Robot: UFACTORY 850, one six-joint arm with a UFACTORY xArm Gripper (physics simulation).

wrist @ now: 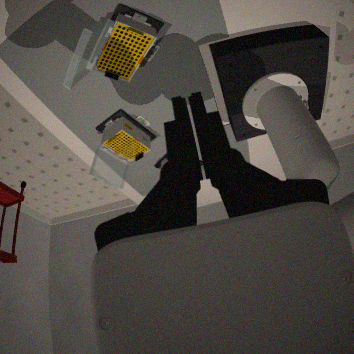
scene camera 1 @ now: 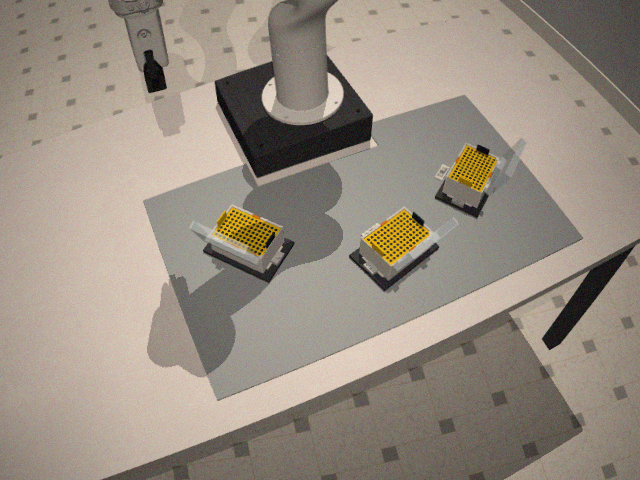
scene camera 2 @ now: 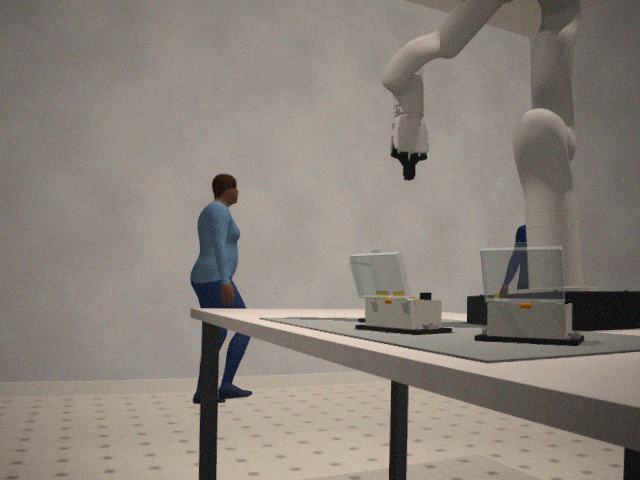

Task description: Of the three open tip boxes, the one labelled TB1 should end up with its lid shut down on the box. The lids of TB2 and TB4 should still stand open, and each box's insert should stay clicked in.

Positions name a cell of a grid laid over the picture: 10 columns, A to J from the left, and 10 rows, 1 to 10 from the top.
my gripper: wrist F4; scene camera 1 C2; scene camera 2 G4
